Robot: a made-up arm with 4 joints. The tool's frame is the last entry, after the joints.
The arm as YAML. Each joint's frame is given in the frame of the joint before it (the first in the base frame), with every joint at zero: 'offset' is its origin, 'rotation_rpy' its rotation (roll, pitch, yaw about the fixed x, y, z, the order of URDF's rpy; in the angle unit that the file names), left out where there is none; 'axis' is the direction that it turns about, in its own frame. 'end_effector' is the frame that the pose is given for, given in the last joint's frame.
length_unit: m
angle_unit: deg
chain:
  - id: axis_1
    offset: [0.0, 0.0, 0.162]
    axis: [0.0, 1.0, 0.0]
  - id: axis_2
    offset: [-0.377, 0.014, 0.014]
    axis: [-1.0, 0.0, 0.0]
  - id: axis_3
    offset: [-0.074, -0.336, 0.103]
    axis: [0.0, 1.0, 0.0]
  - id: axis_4
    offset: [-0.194, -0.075, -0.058]
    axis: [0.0, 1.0, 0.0]
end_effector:
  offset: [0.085, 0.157, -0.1]
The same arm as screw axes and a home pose.
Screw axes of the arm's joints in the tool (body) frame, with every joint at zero. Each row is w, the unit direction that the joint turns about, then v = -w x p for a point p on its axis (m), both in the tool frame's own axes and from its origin. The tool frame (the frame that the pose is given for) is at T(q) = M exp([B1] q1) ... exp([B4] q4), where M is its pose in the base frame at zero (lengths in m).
B1 = (0, 1, 0, -0.0410, 0.0000, 0.5600)
B2 = (-1, 0, 0, 0.0000, -0.0550, 0.2540)
B3 = (0, 1, 0, -0.1580, 0.0000, 0.1090)
B4 = (0, 1, 0, -0.1000, 0.0000, -0.0850)
M: xyz -0.5600 -0.2400 0.1210 (m) quaternion w x y z 1 0 0 0

